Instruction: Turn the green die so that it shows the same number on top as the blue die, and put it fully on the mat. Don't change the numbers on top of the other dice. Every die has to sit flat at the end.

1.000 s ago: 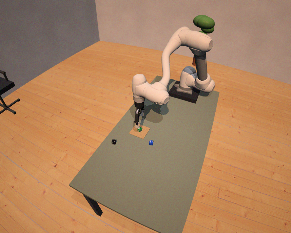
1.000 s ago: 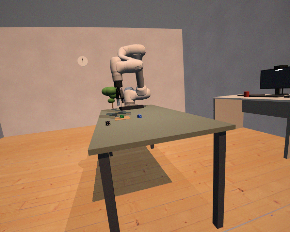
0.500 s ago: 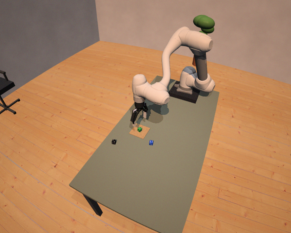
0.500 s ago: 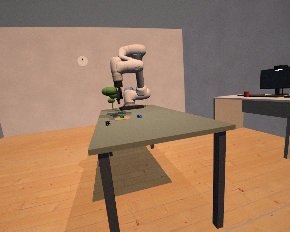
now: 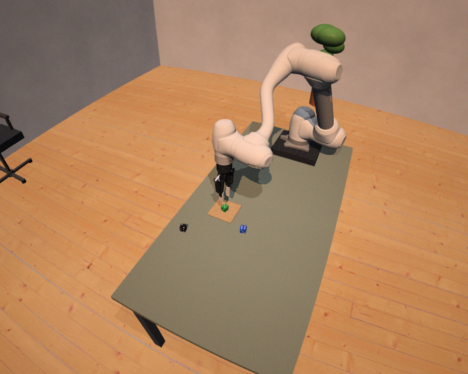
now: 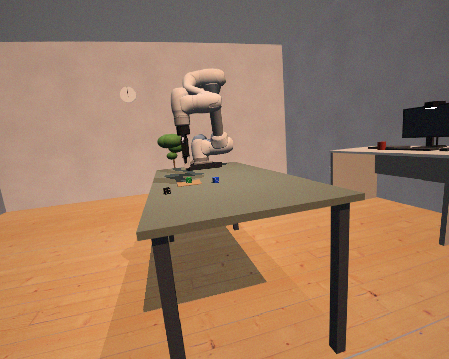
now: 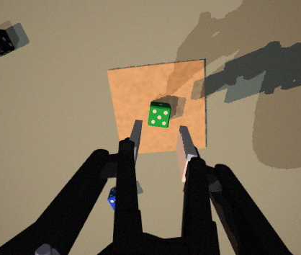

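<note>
The green die lies 11 cm below my hand. Also, from my hand: black die: 20 cm ahead, 15 cm to the right, 11 cm below; blue die: 11 cm ahead, 14 cm to the left, 11 cm below; tan mat: 12 cm below.
</note>
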